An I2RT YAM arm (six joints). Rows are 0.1 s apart.
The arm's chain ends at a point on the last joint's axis. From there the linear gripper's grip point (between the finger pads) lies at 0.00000 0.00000 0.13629 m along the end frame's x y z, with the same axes.
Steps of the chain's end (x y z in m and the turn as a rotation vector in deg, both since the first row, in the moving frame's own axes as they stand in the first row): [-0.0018, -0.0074, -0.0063, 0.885, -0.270, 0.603]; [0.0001, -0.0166, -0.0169, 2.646, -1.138, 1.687]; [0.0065, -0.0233, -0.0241, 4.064, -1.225, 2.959]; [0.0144, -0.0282, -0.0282, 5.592, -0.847, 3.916]
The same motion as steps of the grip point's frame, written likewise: [-0.0024, -0.0095, -0.0063, 0.885, -0.270, 0.603]; [-0.0025, -0.0229, -0.0171, 2.646, -1.138, 1.687]; [0.0038, -0.0330, -0.0245, 4.064, -1.225, 2.959]; [0.0128, -0.0415, -0.0289, 5.592, -0.847, 3.916]
